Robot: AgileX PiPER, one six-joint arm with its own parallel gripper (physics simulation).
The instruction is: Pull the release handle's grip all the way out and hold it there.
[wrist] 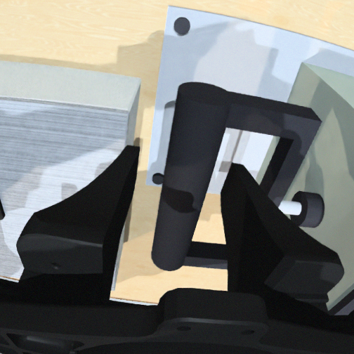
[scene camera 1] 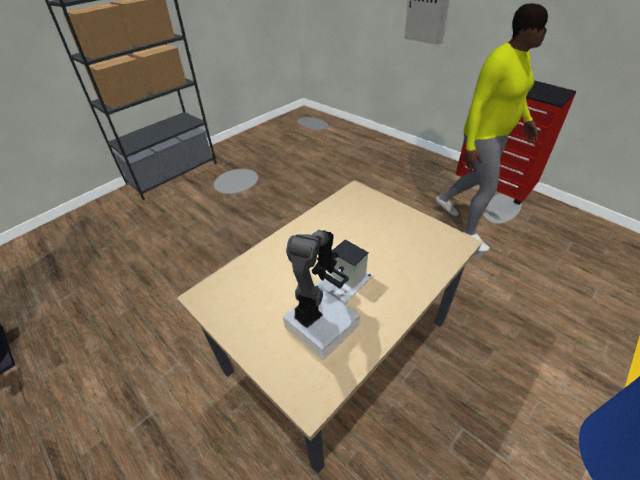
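Note:
The release handle point(wrist: 197, 130) is a thick dark round grip on a rectangular dark frame, standing out from a pale green-grey housing point(wrist: 332, 130) point(scene camera 1: 355, 273). A white rod with a dark knob point(wrist: 310, 209) sticks out beside the frame. My gripper point(wrist: 182, 170) point(scene camera 1: 341, 280) is open. In the wrist view one finger stands left of the grip, apart from it, and the other appears over the frame's opening on the housing side. No firm contact with the grip shows. In the scene view the handle is too small and too covered by the gripper to make out.
The housing has a dark top point(scene camera 1: 351, 251) and stands on a light plate point(wrist: 225, 40) on the wooden table point(scene camera 1: 248, 289). The arm's pale base block point(wrist: 60, 145) point(scene camera 1: 330, 322) is close to the handle. A person point(scene camera 1: 498, 93) walks behind the table near a red drawer cabinet point(scene camera 1: 542, 139).

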